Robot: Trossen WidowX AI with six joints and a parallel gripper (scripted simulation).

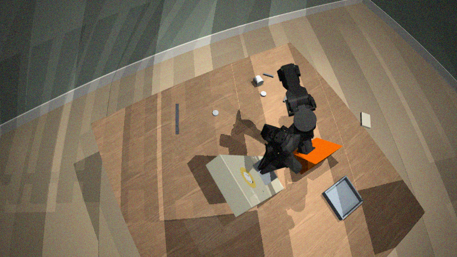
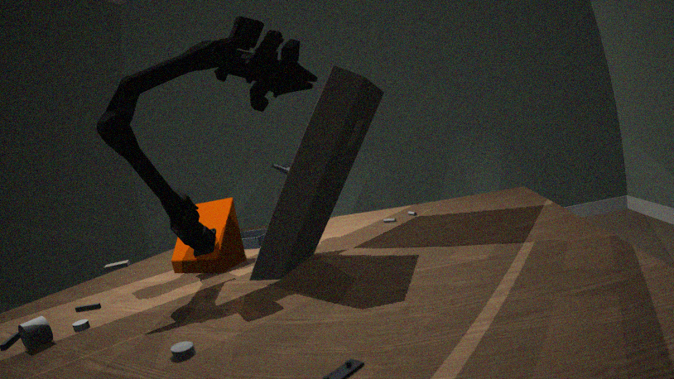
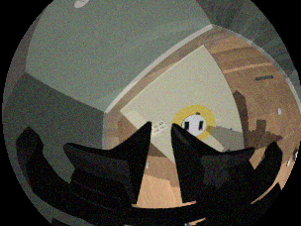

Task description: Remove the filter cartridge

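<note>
Now: gripper tip 90 mm above the round filter cartridge, 30 mm short of it and 20 mm to the left of it. Round my gripper tip: grey flap 180 mm below, 70 mm behind, 10 mm to the right; then white card 830 mm behind, 350 mm below, 90 mm to the left; then grey tray 380 mm behind, 350 mm below, 300 mm to the left.
</note>
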